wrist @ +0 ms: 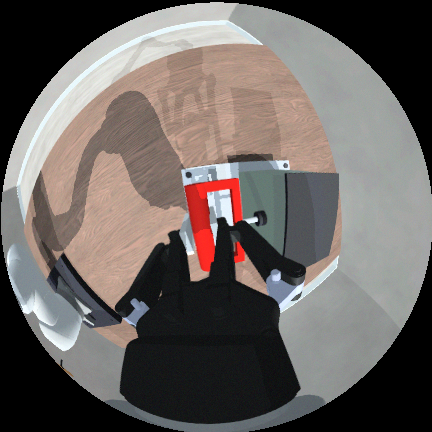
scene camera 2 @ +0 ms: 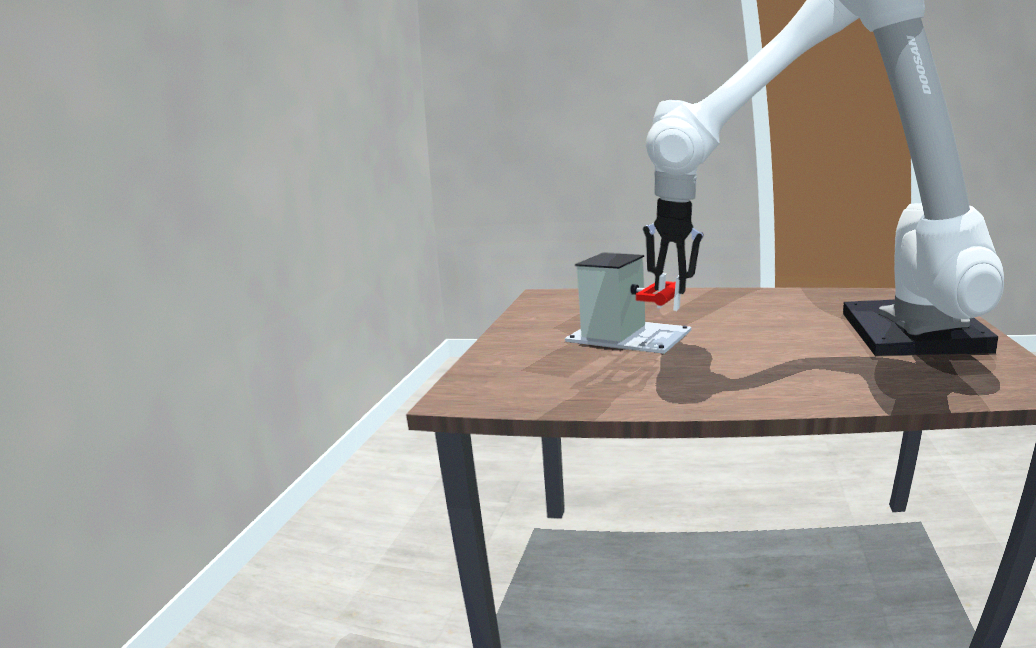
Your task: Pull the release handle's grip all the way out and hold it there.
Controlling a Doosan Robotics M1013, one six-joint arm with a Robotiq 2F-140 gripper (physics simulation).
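Note:
The release handle's red grip (scene camera 2: pixel 663 297) (wrist: pixel 198 210) is a rectangular loop, level above the baseplate. A short pale rod (wrist: pixel 250 220) joins it to a black collar (scene camera 2: pixel 634 289) (wrist: pixel 261 218) on the side of a grey-green box (scene camera 2: pixel 611 305) (wrist: pixel 267 200) with a dark lid. My gripper (scene camera 2: pixel 670 290) (wrist: pixel 201 218) points down, shut on the loop's outer bar. One finger reaches into the loop's opening and the other stands outside, on the side away from the box. The black finger inside hides part of the loop in the wrist view.
The box stands on a pale baseplate (scene camera 2: pixel 678 333) (wrist: pixel 200 170) with dark bolts at its corners, on the wooden table (scene camera 2: pixel 519 397) (wrist: pixel 200 70). The arm's black base plate (scene camera 2: pixel 867 324) lies on the table at the right in the scene view. A grey wall (scene camera 2: pixel 267 229) rises beyond the table.

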